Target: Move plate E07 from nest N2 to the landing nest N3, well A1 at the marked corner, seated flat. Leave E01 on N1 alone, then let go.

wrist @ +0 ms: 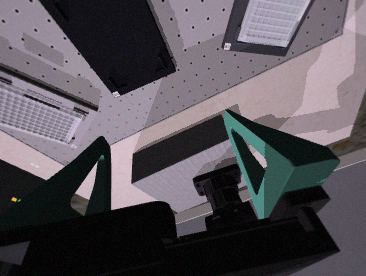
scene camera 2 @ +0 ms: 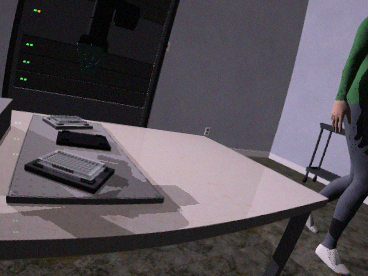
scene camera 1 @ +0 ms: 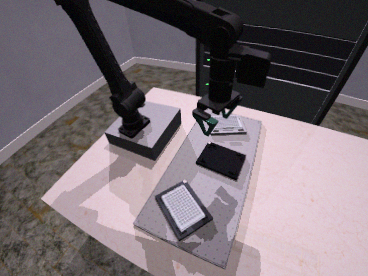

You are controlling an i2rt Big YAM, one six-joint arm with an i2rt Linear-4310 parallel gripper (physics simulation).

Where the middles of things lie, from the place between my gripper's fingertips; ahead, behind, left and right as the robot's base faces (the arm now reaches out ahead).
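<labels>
My gripper is 2 cm short of the black nest [scene camera 1: 227, 162] and 5 cm to the right of it, and I find that the gripper is also 20 cm above it.
</labels>
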